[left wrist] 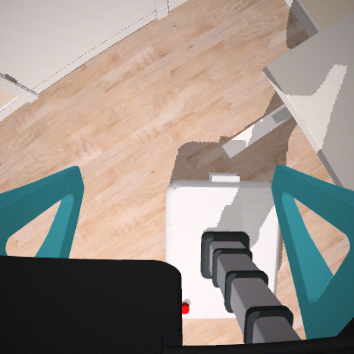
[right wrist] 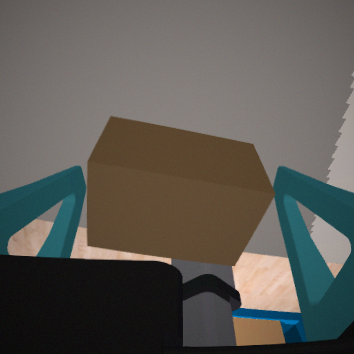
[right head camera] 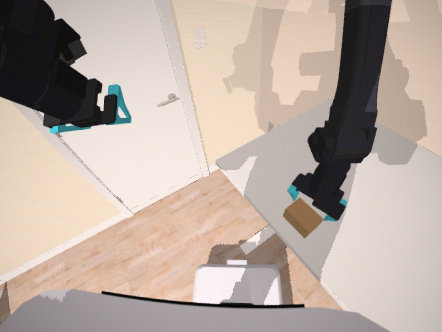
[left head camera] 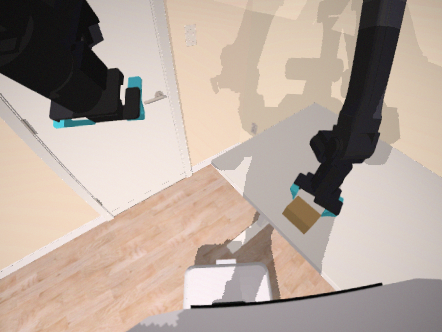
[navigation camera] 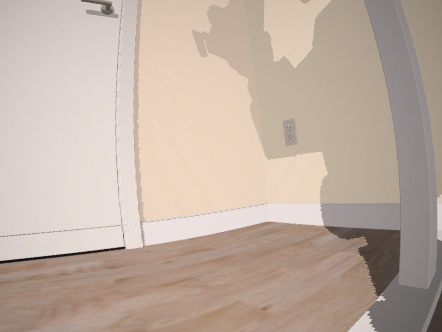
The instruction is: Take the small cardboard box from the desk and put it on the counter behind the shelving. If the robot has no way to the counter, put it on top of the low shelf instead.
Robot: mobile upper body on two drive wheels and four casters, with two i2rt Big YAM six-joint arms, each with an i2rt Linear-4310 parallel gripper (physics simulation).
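Frame: origin at the left arm's base, x back, y down, z right, level; centimetres.
Seen in the pictures: left gripper, fingertip midpoint: (left wrist: 177, 175) (right head camera: 109, 122) (left head camera: 119, 118); right gripper, fingertip midpoint: (right wrist: 178, 176) (right head camera: 309, 209) (left head camera: 307, 206).
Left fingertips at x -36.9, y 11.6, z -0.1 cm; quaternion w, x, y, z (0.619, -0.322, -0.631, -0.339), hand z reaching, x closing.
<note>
A point is followed by its place in that frame.
The small brown cardboard box (left head camera: 301, 215) @[x -29.6, y 41.0, z 42.1 cm] (right head camera: 303, 218) @[x -29.6, y 41.0, z 42.8 cm] (right wrist: 175, 200) @[x -32.0, y 41.0, z 44.5 cm] sits on the grey desk (left head camera: 390, 215) @[x -28.4, y 46.0, z 78.3 cm] (right head camera: 395, 210) @[x -32.6, y 46.0, z 75.8 cm] (right wrist: 200, 50) @[x -35.6, y 46.0, z 49.5 cm], near its edge. My right gripper (left head camera: 313, 201) @[x -32.6, y 41.6, z 45.3 cm] (right head camera: 314, 203) @[x -32.6, y 41.6, z 45.3 cm] (right wrist: 178, 176) @[x -32.6, y 41.6, z 45.3 cm] is open at the box. In the right wrist view the box shows between the two teal fingers, with its right corner close to the right fingertip; contact cannot be told. My left gripper (left head camera: 102, 120) (right head camera: 95, 125) (left wrist: 177, 175) @[x -36.9, y 11.6, z -0.1 cm] is open and empty, away from the desk. The counter, the shelving and the low shelf do not show.
A white base unit (left head camera: 227, 287) @[x -18.2, y 115.0, z 22.3 cm] (right head camera: 237, 285) @[x -19.8, y 115.0, z 22.9 cm] (left wrist: 200, 200) @[x -23.8, y 115.0, z 11.5 cm] stands beside the desk. A door (left head camera: 145, 150) @[x -104.8, y 86.4, z -33.8 cm] (right head camera: 155, 155) @[x -101.7, y 87.8, z -38.5 cm] (navigation camera: 60, 125) @[x -108.4, y 97.4, z -28.5 cm] is in the wall. A grey post (navigation camera: 415, 150) @[x -64.4, y 116.8, z 52.2 cm] rises at the right of the navigation view. A blue-edged object (right wrist: 267, 315) @[x 178.3, y 135.7, z -41.4 cm] shows low in the right wrist view.
</note>
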